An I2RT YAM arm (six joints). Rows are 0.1 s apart.
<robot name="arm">
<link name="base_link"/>
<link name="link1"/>
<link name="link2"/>
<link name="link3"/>
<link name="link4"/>
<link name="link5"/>
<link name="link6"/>
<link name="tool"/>
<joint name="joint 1" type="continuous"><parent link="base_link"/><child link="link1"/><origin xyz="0 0 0.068"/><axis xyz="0 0 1"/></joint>
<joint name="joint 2" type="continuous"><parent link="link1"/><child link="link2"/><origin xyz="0.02 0.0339 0.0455" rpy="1.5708 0 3.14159"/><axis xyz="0 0 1"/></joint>
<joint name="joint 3" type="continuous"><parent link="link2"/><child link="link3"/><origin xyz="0.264 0 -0.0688" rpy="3.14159 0 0"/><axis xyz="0 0 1"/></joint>
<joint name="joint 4" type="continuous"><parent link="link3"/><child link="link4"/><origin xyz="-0.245 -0.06 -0.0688"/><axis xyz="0 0 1"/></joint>
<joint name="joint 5" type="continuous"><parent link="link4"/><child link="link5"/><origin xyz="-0.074 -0.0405 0.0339" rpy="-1.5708 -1.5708 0"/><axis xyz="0 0 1"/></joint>
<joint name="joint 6" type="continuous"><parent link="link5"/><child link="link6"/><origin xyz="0 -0.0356 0.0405" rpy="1.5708 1.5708 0"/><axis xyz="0 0 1"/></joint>
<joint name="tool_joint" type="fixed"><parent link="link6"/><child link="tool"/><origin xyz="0 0 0" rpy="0 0 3.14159"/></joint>
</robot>
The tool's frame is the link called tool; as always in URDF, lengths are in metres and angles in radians. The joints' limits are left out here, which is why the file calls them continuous.
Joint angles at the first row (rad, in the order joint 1, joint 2, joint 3, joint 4, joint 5, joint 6):
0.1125 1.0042 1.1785 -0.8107 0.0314 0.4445
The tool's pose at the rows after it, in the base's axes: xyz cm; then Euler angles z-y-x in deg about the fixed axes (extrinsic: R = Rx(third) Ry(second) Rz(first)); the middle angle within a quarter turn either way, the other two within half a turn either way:
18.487 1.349 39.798 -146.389 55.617 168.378
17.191 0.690 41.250 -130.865 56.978 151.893
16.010 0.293 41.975 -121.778 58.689 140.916
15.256 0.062 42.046 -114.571 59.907 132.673
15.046 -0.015 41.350 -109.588 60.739 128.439
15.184 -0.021 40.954 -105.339 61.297 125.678
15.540 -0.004 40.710 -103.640 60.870 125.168
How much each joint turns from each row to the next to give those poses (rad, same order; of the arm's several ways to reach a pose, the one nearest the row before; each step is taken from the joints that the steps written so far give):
-0.0002 -0.0097 0.0926 -0.0667 0.1756 0.0378
0.0001 -0.0358 0.0263 0.0000 0.1497 0.0138
-0.0003 -0.0489 -0.0148 0.0436 0.0780 -0.0339
0.0003 -0.0445 -0.0380 0.0609 0.0471 -0.0276
0.0000 -0.0348 -0.0586 0.0641 0.0169 0.0038
0.0005 -0.0124 -0.0336 0.0482 0.0094 0.0191
0.0003 0.0075 -0.0096 0.0151 0.0086 0.0229

